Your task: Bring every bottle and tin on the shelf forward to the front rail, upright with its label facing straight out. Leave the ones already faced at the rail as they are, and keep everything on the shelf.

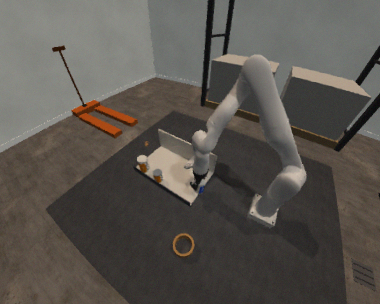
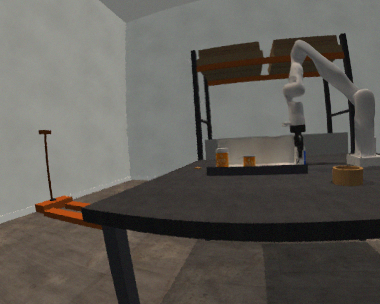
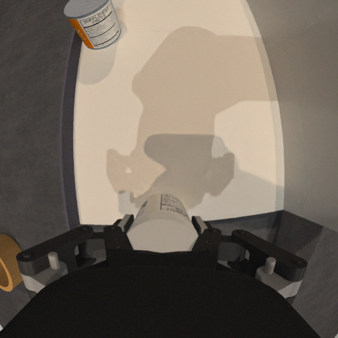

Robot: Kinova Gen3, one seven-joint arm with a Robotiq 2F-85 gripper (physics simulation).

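Where they show: gripper, fingertip midpoint: (image 1: 198, 186) (image 2: 299, 158); arm's base, origin of the base link: (image 1: 263, 208) (image 2: 364, 155).
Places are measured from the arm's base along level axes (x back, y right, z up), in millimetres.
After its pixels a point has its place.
Note:
A white bottle with a blue side (image 1: 201, 190) {x -330, y -105, z 4 mm} (image 2: 305, 157) {x -330, y -107, z 13 mm} (image 3: 162, 237) stands upright at the right end of the shelf (image 1: 172, 167) {x -590, y -56, z -33 mm} (image 2: 250, 171) {x -588, y -213, z -30 mm} (image 3: 100, 130), set back from the front rail. Its blue side faces the shelf's right end; printed small text faces along the shelf. My gripper (image 1: 197, 184) {x -356, y -92, z 9 mm} (image 2: 299, 150) (image 3: 162, 225) points down and is shut on this bottle, one finger on each side. A taller orange bottle with a white cap (image 1: 143, 165) {x -696, y -197, z 43 mm} (image 2: 222, 158) {x -714, y -210, z 31 mm} stands at the rail's left end. An orange tin with a grey lid (image 1: 158, 176) {x -575, y -192, z 27 mm} (image 2: 249, 161) {x -592, y -206, z 14 mm} (image 3: 95, 27) stands upright near the rail beside it.
The shelf's upright back panel (image 1: 175, 143) {x -653, y 56, z 68 mm} (image 2: 260, 149) {x -551, y 62, z 50 mm} (image 3: 310, 125) rises behind the bottles. An orange-brown ring (image 1: 175, 245) {x -270, y -404, z -18 mm} (image 2: 347, 176) {x -258, y -426, z -17 mm} (image 3: 15, 260) lies on the table in front. A small orange piece (image 1: 146, 143) {x -919, y 5, z -39 mm} (image 2: 198, 167) {x -911, y -5, z -38 mm} lies left of the shelf.

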